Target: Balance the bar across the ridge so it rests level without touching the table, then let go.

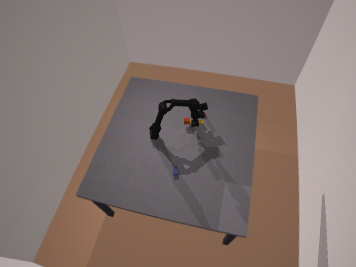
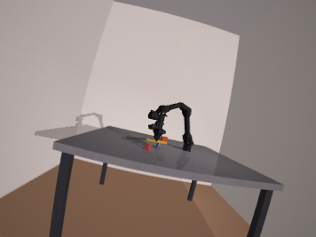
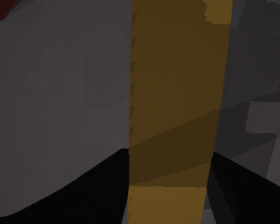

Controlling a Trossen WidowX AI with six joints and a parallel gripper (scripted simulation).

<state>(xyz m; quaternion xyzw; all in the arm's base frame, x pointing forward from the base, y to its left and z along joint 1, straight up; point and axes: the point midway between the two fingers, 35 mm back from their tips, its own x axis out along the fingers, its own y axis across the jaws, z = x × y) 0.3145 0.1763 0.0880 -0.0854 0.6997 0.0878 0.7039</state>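
The red cube lies 13 cm to the left of my gripper tip, 6 cm ahead of it and 4 cm below it. Also, from my gripper tip: blue ridge block: 46 cm to the right, 6 cm behind, 4 cm below.
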